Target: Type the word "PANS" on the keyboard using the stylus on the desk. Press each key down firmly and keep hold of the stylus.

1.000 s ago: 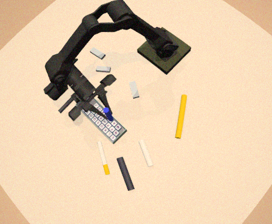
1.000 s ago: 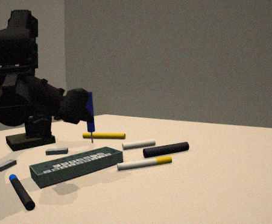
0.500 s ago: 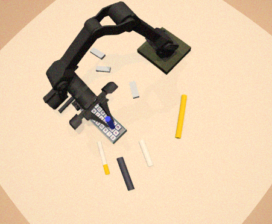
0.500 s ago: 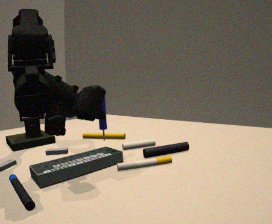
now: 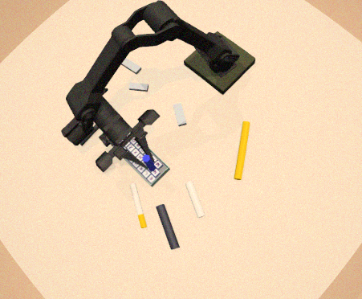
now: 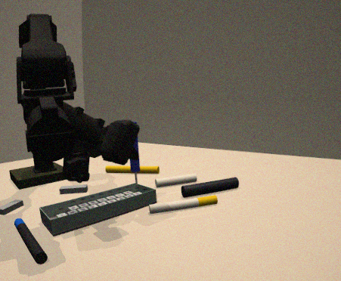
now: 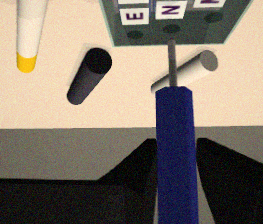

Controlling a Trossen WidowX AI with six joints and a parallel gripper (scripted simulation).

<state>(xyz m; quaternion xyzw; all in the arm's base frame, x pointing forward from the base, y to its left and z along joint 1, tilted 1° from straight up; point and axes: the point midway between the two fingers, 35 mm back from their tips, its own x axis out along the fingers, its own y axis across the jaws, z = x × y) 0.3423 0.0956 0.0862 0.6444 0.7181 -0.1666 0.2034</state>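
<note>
Right now the white-and-yellow marker is 10 cm ahead of my gripper tip, 8 cm below it and 5 cm to the left of it. Also, from my gripper tip: white rod 12 cm to the left, 8 cm below, 3 cm behind; stylus tip 5 cm below; stylus 1 cm below.
</note>
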